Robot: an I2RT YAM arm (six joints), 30 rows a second.
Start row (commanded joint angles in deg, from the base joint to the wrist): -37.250 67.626 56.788 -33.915 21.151 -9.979
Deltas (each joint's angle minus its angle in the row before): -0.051 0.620 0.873 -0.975 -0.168 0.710; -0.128 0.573 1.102 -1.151 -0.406 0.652; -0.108 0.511 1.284 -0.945 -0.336 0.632; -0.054 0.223 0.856 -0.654 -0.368 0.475; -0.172 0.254 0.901 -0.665 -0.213 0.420; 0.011 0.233 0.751 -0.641 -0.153 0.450; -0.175 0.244 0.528 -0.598 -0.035 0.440; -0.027 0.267 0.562 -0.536 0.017 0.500; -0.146 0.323 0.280 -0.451 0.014 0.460; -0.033 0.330 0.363 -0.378 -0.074 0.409; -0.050 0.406 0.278 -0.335 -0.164 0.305; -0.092 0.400 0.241 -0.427 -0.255 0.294; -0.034 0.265 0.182 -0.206 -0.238 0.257; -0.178 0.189 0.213 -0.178 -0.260 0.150; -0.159 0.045 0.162 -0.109 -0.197 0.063; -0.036 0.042 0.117 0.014 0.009 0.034
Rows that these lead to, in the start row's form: -37.301 68.246 57.661 -34.890 20.983 -9.269; -37.429 68.819 58.763 -36.041 20.577 -8.617; -37.537 69.330 60.047 -36.986 20.241 -7.985; -37.591 69.553 60.903 -37.640 19.873 -7.510; -37.763 69.807 61.804 -38.305 19.660 -7.090; -37.752 70.040 62.555 -38.946 19.507 -6.640; -37.927 70.284 63.083 -39.544 19.472 -6.200; -37.954 70.551 63.645 -40.080 19.489 -5.700; -38.100 70.874 63.925 -40.531 19.503 -5.240; -38.133 71.204 64.288 -40.909 19.429 -4.831; -38.183 71.610 64.566 -41.244 19.265 -4.526; -38.275 72.010 64.807 -41.671 19.010 -4.232; -38.309 72.275 64.989 -41.877 18.772 -3.975; -38.487 72.464 65.202 -42.055 18.512 -3.825; -38.646 72.509 65.364 -42.164 18.315 -3.762; -38.682 72.551 65.481 -42.150 18.324 -3.728
